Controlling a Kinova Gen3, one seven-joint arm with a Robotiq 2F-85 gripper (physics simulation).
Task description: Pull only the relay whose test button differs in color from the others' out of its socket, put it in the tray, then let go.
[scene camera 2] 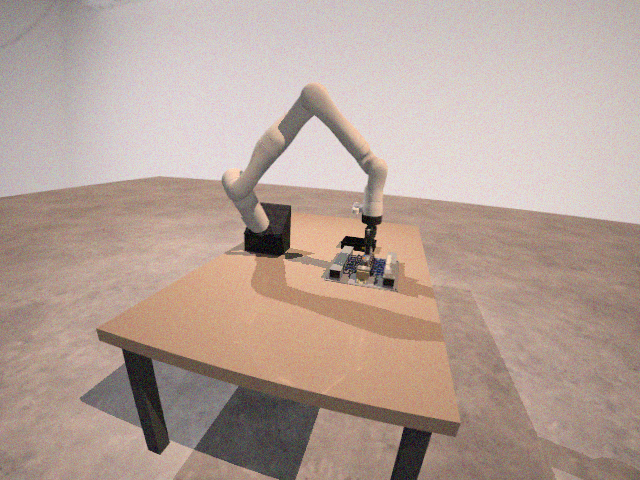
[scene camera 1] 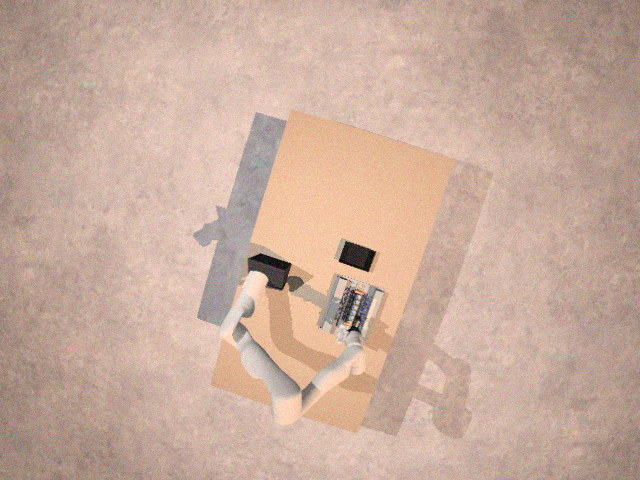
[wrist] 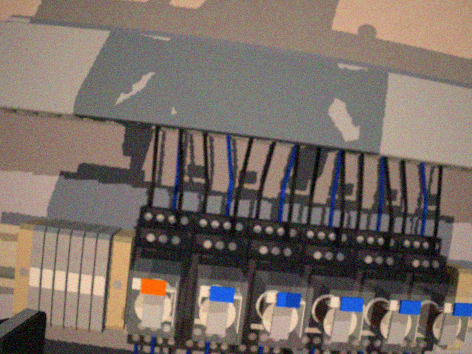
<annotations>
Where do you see a relay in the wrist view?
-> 280,305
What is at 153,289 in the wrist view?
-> A relay.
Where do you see a relay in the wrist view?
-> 220,292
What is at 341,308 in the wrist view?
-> A relay.
</annotations>
